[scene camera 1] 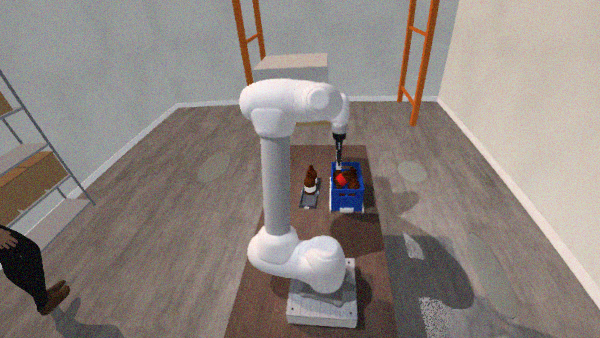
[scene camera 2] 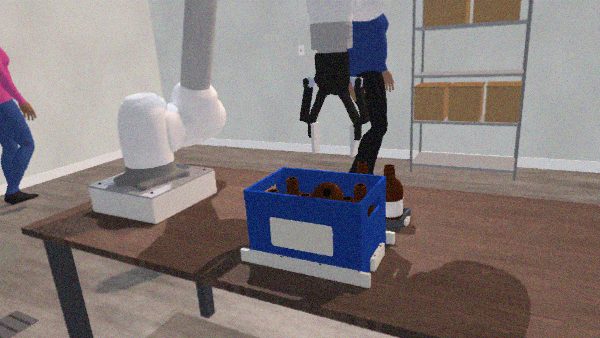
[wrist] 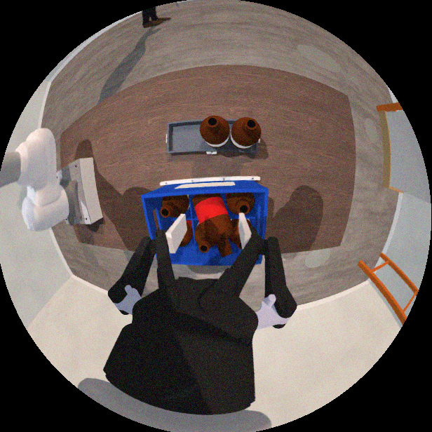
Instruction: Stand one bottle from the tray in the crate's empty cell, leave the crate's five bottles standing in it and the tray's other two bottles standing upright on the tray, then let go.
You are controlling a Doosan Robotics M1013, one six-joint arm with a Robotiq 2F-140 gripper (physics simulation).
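Frame: origin at the arm's base, x ahead, y left, z up, level; metres.
Where they show: gripper, fingertip midpoint: (scene camera 1: 338, 164) (scene camera 2: 334, 153); arm's base, link origin: (scene camera 1: 325, 283) (scene camera 2: 152, 177).
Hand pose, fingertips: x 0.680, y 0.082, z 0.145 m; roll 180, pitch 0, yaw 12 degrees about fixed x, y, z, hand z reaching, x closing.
Things, the pixels of their top centre, and the offset from my fingertips. Level surfaces: height alone.
- blue crate, top centre: (scene camera 2: 316, 182) (scene camera 1: 346, 174) 0.016 m back, 0.055 m right, 0.058 m down
- red-labelled bottle, top centre: (scene camera 2: 326, 177) (scene camera 1: 346, 170) 0.009 m ahead, 0.047 m right, 0.044 m down
- brown table, surface height: 0.233 m down
The blue crate (scene camera 1: 340, 202) (scene camera 2: 350, 225) (wrist: 145, 200) holds several brown bottles. A red-labelled bottle (scene camera 1: 341, 178) (scene camera 2: 327, 191) (wrist: 210, 209) is tilted across its middle column, neck pointing away from the tray, over another bottle (wrist: 204, 245). Corner bottles (wrist: 172, 206) (wrist: 241, 204) show on the tray side; two more are partly hidden by the fingers. Two bottles (wrist: 215, 130) (wrist: 246, 131) stand upright on the grey tray (scene camera 1: 309, 201) (scene camera 2: 398, 221) (wrist: 185, 137). My gripper (scene camera 1: 339, 167) (scene camera 2: 334, 151) (wrist: 211, 221) is open and empty above the crate, its fingers either side of the tilted bottle in the wrist view.
White strips (scene camera 2: 305, 267) (wrist: 210, 180) run along the crate's base on the brown table (scene camera 2: 450, 240) (wrist: 300, 125). The arm's white base (scene camera 1: 322, 310) (scene camera 2: 145, 200) stands at one end. A person (scene camera 1: 25, 265) (scene camera 2: 370, 75) stands beyond the table, near a shelf rack (scene camera 2: 467, 122).
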